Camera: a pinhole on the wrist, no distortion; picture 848 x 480 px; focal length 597.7 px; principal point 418.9 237.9 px. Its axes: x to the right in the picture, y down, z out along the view. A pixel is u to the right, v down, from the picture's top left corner.
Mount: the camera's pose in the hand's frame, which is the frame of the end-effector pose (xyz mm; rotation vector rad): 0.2 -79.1 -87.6 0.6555 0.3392 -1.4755
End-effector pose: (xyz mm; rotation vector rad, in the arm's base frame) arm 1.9 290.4 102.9 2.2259 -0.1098 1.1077
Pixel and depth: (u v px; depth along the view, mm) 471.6 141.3 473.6
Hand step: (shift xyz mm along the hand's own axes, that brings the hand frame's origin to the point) -155.5 -391.6 244.0
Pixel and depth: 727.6 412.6 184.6
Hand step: 28.8 -267.2 11.7
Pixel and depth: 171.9 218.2 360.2
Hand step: -89.3 -173.2 280.1
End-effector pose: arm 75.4 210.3 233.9 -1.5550 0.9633 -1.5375
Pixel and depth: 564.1 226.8 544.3
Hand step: -94.7 -508.6 259.4
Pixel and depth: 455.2 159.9 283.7
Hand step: -85.1 -260.4 117.4
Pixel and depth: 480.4 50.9 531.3
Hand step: -252.5 -433.3 264.0
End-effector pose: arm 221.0 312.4 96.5 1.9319 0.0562 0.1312
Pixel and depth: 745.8 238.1 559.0
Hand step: -71.4 -657.1 170.9
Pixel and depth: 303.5 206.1 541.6
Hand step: -134.2 -316.1 392.9
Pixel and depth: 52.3 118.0 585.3
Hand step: -252.1 -134.7 559.3
